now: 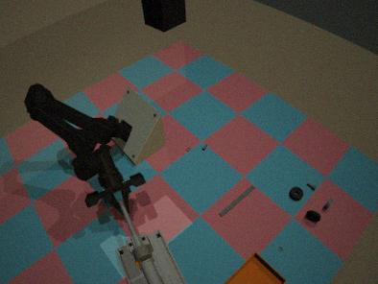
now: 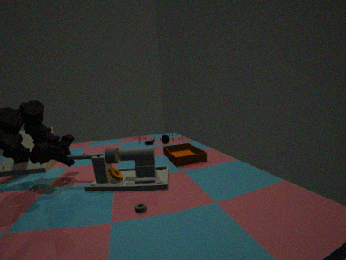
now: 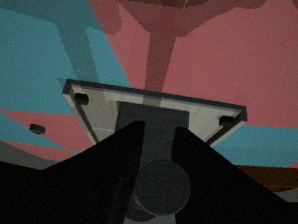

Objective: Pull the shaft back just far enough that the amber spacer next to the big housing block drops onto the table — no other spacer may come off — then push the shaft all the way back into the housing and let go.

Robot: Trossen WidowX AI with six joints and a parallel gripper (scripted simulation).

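Now: the shaft 6 cm ahead of my gripper tip, 2 cm to the right of it and 2 cm above it. From my gripper tip the other things lie so: orange tray (41 cm ahead, 8 cm to the left, 5 cm below); grey bar (21 cm ahead, 29 cm to the left, 5 cm below); amber spacer (14 cm ahead, 6 cm to the right, 3 cm below).
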